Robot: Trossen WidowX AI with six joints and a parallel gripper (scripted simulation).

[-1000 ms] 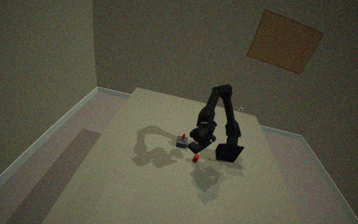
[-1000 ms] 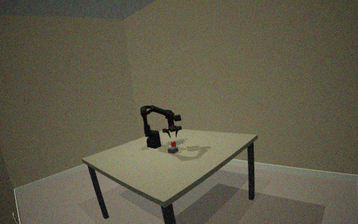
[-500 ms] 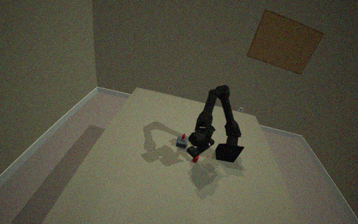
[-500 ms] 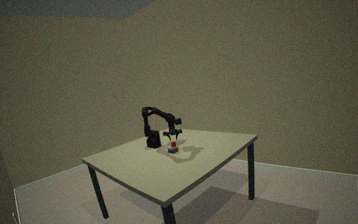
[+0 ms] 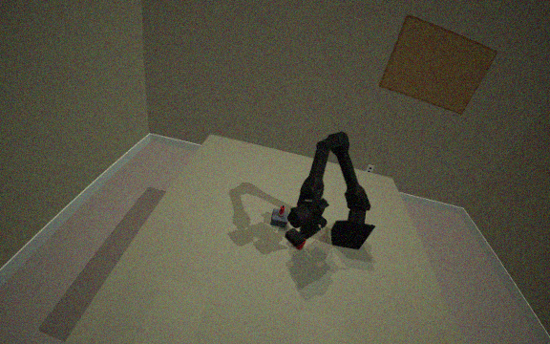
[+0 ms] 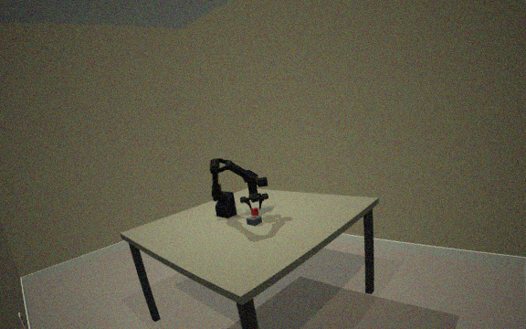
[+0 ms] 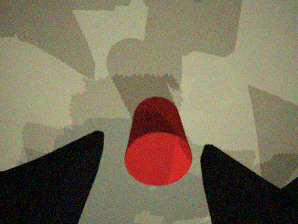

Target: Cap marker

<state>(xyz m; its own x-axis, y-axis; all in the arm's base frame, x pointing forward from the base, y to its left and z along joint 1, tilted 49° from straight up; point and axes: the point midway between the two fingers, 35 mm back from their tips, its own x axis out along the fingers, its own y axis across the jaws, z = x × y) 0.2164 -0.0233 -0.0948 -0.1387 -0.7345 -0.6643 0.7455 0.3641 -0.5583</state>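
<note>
Right now the red cap is 10 mm below my gripper tip. The rest, counted from my gripper tip: holder block (80 mm ahead, 130 mm to the right, 20 mm below); then red marker (80 mm ahead, 130 mm to the right, 40 mm above).
</note>
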